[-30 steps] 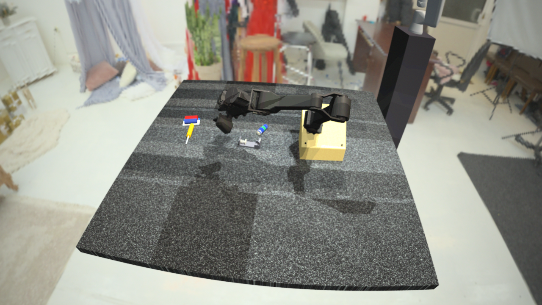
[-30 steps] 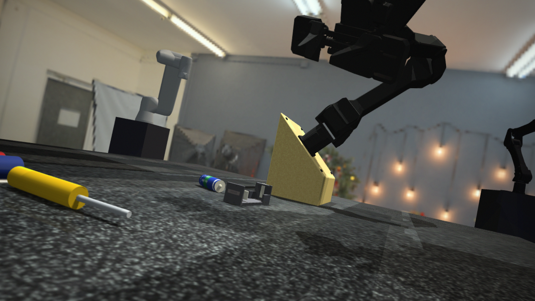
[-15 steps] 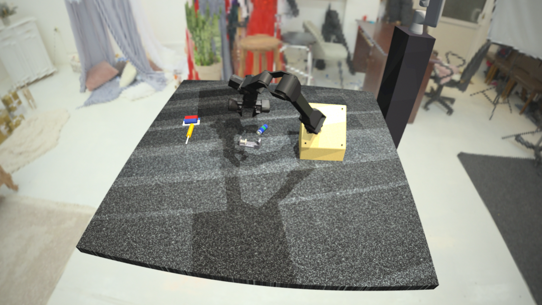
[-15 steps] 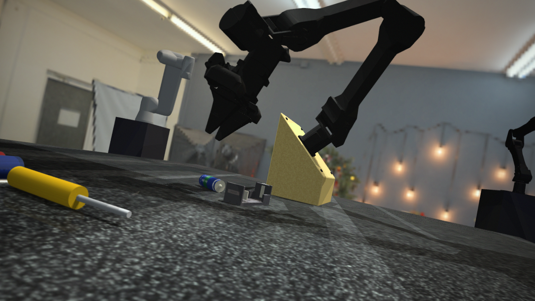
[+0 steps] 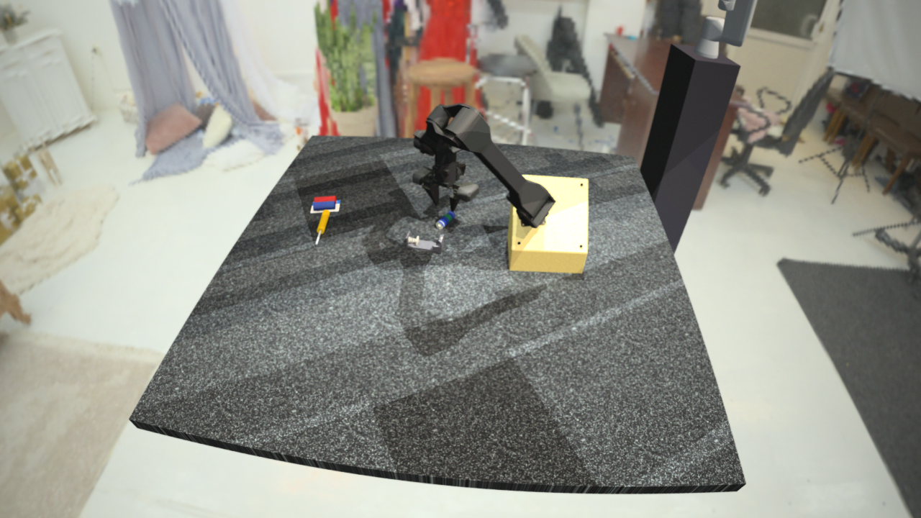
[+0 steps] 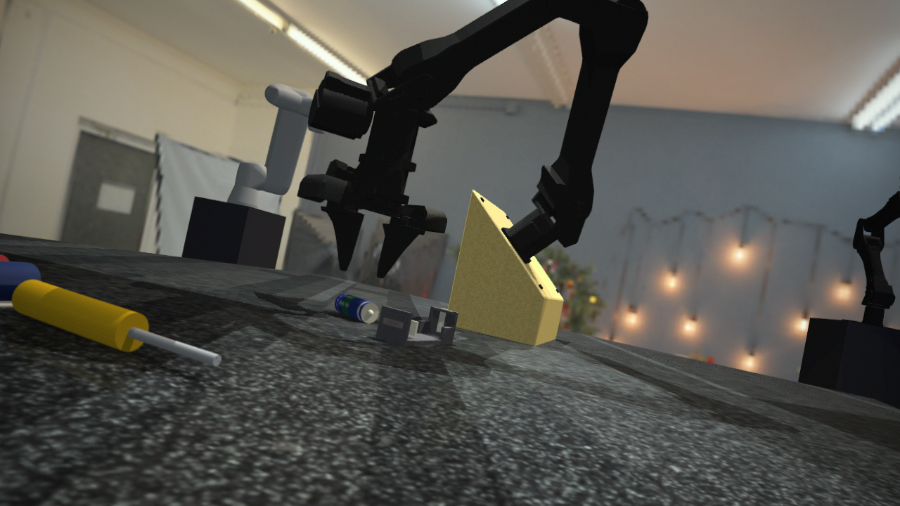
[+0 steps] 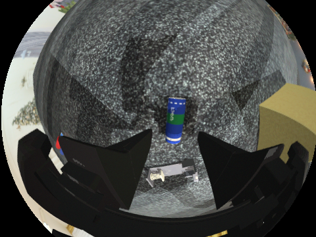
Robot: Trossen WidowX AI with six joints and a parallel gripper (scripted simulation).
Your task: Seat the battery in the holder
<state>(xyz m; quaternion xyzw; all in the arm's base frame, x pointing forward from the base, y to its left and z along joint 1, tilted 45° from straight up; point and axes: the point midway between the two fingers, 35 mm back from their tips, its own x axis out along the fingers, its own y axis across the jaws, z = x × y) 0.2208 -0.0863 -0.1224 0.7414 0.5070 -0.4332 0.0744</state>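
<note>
Now: the battery 40 mm below my gripper tip. Also, from my gripper tip: yellow-handled screwdriver 360 mm ahead, 30 mm to the left, 40 mm below.
</note>
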